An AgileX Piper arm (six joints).
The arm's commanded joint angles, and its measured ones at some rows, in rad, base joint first. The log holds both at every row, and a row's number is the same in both.
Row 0, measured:
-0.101 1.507 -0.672 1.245 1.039 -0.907
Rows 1 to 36, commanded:
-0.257 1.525 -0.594 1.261 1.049 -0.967
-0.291 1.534 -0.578 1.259 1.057 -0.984
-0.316 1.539 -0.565 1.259 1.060 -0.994
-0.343 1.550 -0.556 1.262 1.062 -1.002
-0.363 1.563 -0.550 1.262 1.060 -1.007
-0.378 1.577 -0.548 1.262 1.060 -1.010
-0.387 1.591 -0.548 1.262 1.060 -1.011
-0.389 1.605 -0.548 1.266 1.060 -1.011
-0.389 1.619 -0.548 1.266 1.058 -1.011
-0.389 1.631 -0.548 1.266 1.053 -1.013
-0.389 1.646 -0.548 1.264 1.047 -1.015
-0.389 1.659 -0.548 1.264 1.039 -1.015
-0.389 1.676 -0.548 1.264 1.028 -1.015
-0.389 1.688 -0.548 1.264 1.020 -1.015
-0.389 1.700 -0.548 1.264 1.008 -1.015
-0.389 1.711 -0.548 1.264 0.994 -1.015
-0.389 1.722 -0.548 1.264 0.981 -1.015
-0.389 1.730 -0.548 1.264 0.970 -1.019
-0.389 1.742 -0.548 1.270 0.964 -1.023
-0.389 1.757 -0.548 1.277 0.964 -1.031
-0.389 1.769 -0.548 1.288 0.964 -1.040
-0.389 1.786 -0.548 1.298 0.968 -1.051
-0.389 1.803 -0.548 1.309 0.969 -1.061
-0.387 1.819 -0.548 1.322 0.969 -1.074
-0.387 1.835 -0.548 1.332 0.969 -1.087
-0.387 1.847 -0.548 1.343 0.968 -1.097
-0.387 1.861 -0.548 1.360 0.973 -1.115
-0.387 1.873 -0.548 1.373 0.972 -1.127
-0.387 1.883 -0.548 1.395 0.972 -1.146
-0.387 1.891 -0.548 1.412 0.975 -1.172
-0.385 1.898 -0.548 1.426 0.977 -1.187
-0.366 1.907 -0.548 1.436 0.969 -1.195
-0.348 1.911 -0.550 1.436 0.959 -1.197
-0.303 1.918 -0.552 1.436 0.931 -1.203
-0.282 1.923 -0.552 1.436 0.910 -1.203
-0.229 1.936 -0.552 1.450 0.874 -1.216
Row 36, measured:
-0.336 1.902 -0.553 1.446 0.993 -1.183
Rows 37 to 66, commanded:
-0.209 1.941 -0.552 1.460 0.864 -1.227
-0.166 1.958 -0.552 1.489 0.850 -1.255
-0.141 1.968 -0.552 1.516 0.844 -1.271
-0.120 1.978 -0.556 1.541 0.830 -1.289
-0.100 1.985 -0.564 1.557 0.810 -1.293
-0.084 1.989 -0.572 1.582 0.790 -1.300
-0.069 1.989 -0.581 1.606 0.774 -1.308
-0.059 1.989 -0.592 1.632 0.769 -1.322
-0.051 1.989 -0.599 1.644 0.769 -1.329
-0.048 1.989 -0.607 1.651 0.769 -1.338
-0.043 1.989 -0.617 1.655 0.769 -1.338
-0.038 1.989 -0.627 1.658 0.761 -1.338
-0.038 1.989 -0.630 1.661 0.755 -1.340
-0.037 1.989 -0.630 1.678 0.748 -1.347
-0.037 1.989 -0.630 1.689 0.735 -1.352
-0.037 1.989 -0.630 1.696 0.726 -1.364
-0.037 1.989 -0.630 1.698 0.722 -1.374
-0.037 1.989 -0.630 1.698 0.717 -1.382
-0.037 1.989 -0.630 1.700 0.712 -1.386
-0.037 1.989 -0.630 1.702 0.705 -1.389
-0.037 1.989 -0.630 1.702 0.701 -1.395
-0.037 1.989 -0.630 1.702 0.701 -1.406
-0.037 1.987 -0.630 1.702 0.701 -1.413
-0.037 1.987 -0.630 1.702 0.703 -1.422
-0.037 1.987 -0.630 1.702 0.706 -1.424
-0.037 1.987 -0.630 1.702 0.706 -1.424
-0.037 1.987 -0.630 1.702 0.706 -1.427
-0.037 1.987 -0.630 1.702 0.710 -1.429
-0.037 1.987 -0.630 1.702 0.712 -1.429
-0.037 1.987 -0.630 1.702 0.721 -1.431
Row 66, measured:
-0.035 1.966 -0.633 1.713 0.817 -1.405
